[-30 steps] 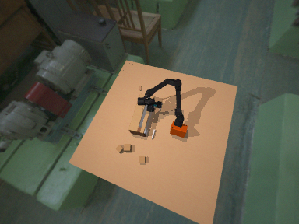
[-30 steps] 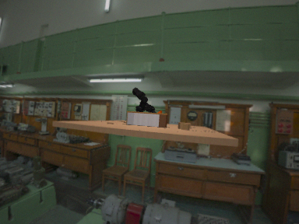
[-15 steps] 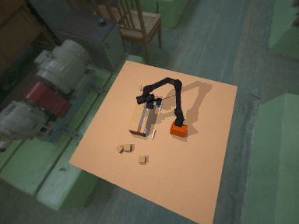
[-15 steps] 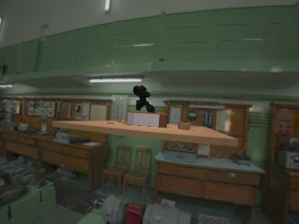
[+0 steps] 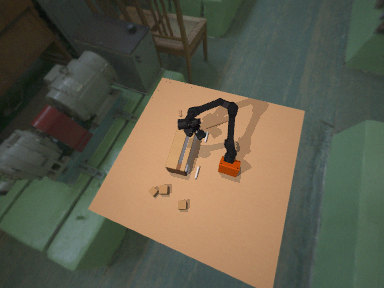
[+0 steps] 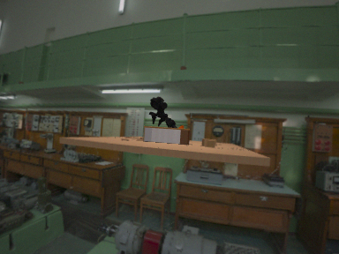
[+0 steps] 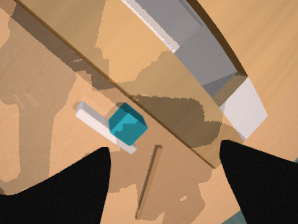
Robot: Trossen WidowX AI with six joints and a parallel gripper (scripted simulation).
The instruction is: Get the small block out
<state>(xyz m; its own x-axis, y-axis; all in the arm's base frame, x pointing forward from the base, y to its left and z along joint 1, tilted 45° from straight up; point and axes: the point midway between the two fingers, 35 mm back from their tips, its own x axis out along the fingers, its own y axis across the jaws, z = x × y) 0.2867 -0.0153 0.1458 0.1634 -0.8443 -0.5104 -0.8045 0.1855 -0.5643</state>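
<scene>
My gripper tip is 130 mm above the teal block, 40 mm to the left of it and 40 mm past it. From my gripper tip the other things lie so: tan box (130 mm to the left, 90 mm below, 20 mm ahead).
</scene>
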